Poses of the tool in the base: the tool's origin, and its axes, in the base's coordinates. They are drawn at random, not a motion.
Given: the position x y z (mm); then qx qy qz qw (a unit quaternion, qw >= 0).
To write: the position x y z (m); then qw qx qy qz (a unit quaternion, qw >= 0). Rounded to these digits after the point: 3 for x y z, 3 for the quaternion.
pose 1, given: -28 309 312 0.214 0.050 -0.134 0.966
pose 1, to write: -0.028 0.309 0.312 0.966 0.214 0.050 -0.134
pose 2, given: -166 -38 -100 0.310 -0.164 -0.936 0.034
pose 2, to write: -0.166 -0.038 -0.100 0.034 0.310 -0.164 -0.936
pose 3, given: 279 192 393 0.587 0.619 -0.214 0.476
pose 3, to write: 0.279 0.192 0.393 0.476 0.587 0.619 -0.214
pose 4, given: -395 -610 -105 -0.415 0.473 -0.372 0.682
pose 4, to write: -0.395 -0.610 -0.105 0.682 -0.415 0.473 -0.372
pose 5, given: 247 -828 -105 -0.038 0.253 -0.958 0.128
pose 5, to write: 0.247 -0.828 -0.105 0.128 -0.038 0.253 -0.958
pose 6, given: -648 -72 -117 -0.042 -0.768 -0.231 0.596
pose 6, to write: -0.648 -0.072 -0.117 0.596 -0.042 -0.768 -0.231
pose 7, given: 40 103 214 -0.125 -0.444 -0.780 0.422
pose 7, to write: 0.040 0.103 0.214 0.422 -0.125 -0.444 -0.780
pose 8, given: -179 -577 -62 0.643 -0.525 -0.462 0.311
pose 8, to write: -0.179 -0.577 -0.062 0.311 0.643 -0.525 -0.462
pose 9, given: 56 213 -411 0.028 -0.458 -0.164 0.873
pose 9, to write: 0.056 0.213 -0.411 0.873 0.028 -0.458 -0.164
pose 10, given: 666 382 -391 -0.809 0.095 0.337 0.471
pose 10, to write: 0.666 0.382 -0.391 0.471 -0.809 0.095 0.337
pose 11, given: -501 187 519 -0.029 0.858 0.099 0.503
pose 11, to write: -0.501 0.187 0.519 0.503 -0.029 0.858 0.099
